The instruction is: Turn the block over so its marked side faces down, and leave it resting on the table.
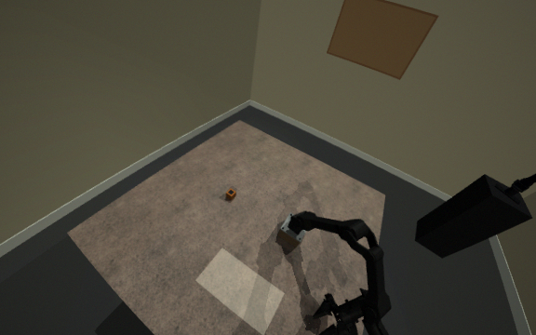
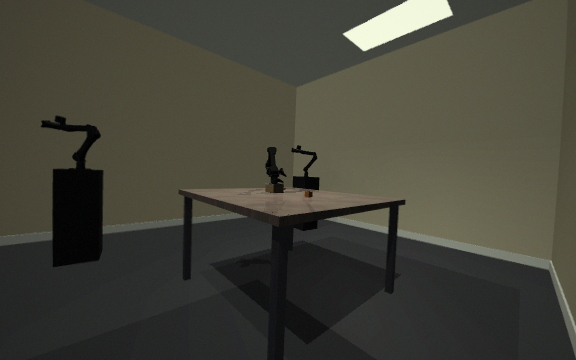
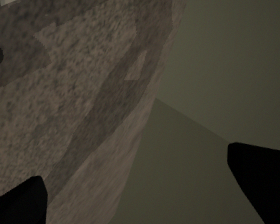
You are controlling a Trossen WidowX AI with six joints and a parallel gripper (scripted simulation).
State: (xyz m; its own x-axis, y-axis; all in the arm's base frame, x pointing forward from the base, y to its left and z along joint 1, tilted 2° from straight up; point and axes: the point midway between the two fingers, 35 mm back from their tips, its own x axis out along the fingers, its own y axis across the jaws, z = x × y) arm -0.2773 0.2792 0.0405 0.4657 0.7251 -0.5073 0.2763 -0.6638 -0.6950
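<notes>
My gripper tip is now 650 mm short of the orange block, 250 mm to the left of it and 70 mm above it.
</notes>
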